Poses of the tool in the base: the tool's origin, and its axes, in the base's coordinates. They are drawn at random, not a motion.
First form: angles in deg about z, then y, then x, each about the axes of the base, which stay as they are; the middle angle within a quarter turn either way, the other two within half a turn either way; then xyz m.
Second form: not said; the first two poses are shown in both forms.
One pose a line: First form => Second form
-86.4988 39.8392 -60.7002 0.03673 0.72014 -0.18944 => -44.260 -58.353 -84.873 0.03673 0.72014 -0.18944
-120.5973 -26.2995 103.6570 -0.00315 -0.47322 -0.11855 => -109.902 51.553 137.212 -0.00315 -0.47322 -0.11855
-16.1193 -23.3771 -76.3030 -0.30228 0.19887 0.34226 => -76.528 -21.100 19.056 -0.30228 0.19887 0.34226
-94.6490 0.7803 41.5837 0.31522 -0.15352 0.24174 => -4.887 41.354 -96.198 0.31522 -0.15352 0.24174
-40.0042 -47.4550 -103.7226 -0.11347 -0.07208 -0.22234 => -100.607 -29.381 53.530 -0.11347 -0.07208 -0.22234
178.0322 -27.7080 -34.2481 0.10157 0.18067 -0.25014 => 36.889 23.794 -165.239 0.10157 0.18067 -0.25014
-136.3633 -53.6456 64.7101 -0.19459 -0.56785 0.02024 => -58.727 60.803 151.576 -0.19459 -0.56785 0.02024
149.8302 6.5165 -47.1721 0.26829 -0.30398 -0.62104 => 44.890 17.571 154.288 0.26829 -0.30398 -0.62104
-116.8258 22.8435 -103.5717 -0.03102 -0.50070 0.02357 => 112.582 -55.726 137.603 -0.03102 -0.50070 0.02357
